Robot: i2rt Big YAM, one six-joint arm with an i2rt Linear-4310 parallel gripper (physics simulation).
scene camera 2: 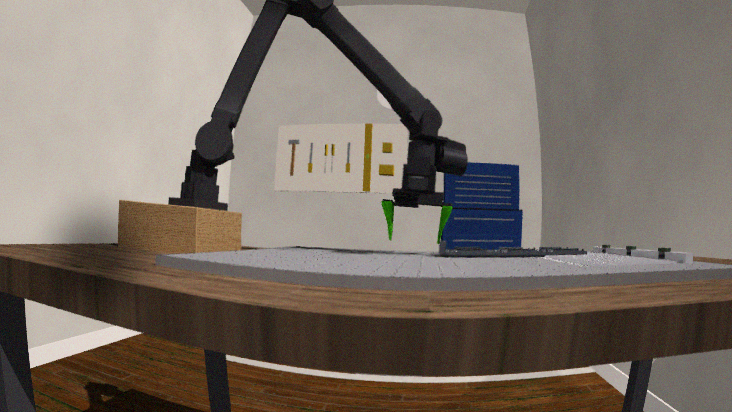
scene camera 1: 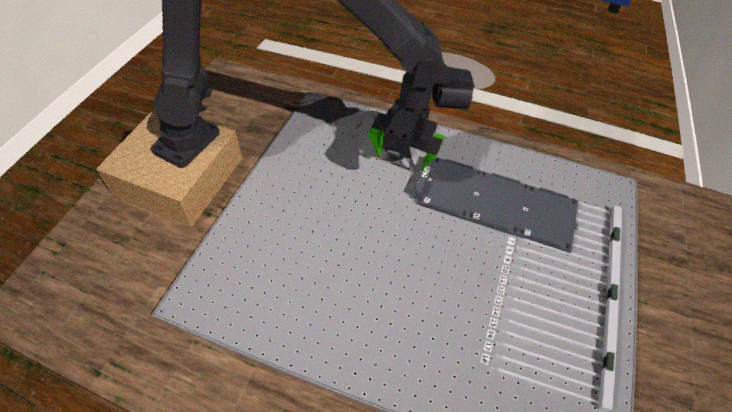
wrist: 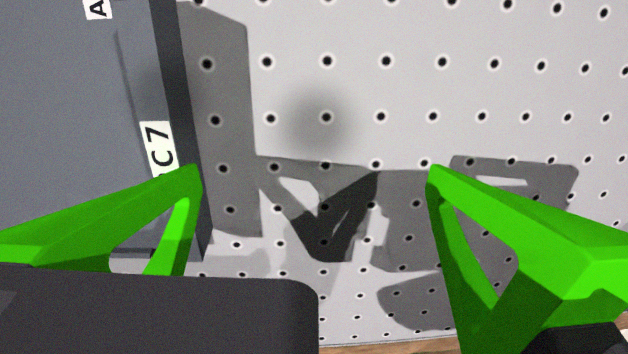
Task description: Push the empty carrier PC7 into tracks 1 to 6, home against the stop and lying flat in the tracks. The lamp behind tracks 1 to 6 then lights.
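Where they show: gripper, fingertip midpoint: (scene camera 2: 414, 242) (scene camera 1: 401, 161) (wrist: 313, 176); arm's base, link origin: (scene camera 2: 198, 208) (scene camera 1: 186, 142).
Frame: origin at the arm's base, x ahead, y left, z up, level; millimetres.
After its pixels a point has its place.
Observation:
The dark grey carrier PC7 (scene camera 1: 496, 204) {x 606, y 205, z -62 mm} (scene camera 2: 512, 251) {x 597, y 147, z -61 mm} (wrist: 75, 125) {x 496, y 197, z -62 mm} looks roughly flat. It covers the near part of tracks 1 to 6, and their far ends show between its front edge and the white stop bar (scene camera 1: 614, 266) {x 854, y 168, z -57 mm}. A gap separates carrier and bar. Whether it is slightly skewed is hard to tell. My gripper (scene camera 1: 402, 161) {x 392, y 205, z -47 mm} (scene camera 2: 414, 241) {x 392, y 205, z -47 mm} (wrist: 313, 176) {x 392, y 205, z -47 mm} is open and empty, above the board at the carrier's rear end. In the wrist view one finger overlaps the rear edge near the "C7" label; the other is beyond it. The lamp (scene camera 1: 616, 233) {x 843, y 243, z -51 mm} behind tracks 1 to 6 looks dark.
The perforated grey board (scene camera 1: 307, 266) {x 345, y -93, z -72 mm} (scene camera 2: 358, 266) {x 380, y -158, z -72 mm} lies on the wooden table (scene camera 1: 102, 286) {x 31, y -309, z -85 mm}. Tracks 7 to 18 run beside the carrier, with two more dark lamps (scene camera 1: 613, 292) {x 859, y 107, z -50 mm} (scene camera 1: 609, 361) {x 877, y -26, z -50 mm} at the stop bar. The arm's base stands on a wooden block (scene camera 1: 169, 179) {x 38, y -92, z -1 mm} (scene camera 2: 158, 225) {x 3, y -133, z -38 mm}.

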